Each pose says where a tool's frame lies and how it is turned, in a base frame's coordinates. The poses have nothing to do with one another.
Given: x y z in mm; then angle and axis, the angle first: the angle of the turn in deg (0 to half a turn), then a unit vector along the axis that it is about.
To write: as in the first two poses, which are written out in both.
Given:
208 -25 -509 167.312 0.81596 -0.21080 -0.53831
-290 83 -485 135.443 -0.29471 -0.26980 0.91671
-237 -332 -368 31.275 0.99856 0.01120 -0.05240
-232 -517 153 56.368 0.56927 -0.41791 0.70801
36 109 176 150.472 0.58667 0.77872 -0.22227
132 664 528 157.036 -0.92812 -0.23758 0.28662
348 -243 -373 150.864 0.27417 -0.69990 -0.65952
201 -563 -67 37.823 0.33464 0.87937 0.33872
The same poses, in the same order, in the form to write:
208 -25 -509 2.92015 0.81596 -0.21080 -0.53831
-290 83 -485 2.36393 -0.29471 -0.26980 0.91671
-237 -332 -368 0.54585 0.99856 0.01120 -0.05240
-232 -517 153 0.98381 0.56927 -0.41791 0.70801
36 109 176 2.62623 0.58667 0.77872 -0.22227
132 664 528 2.74080 -0.92812 -0.23758 0.28662
348 -243 -373 2.63307 0.27417 -0.69990 -0.65952
201 -563 -67 0.66014 0.33464 0.87937 0.33872

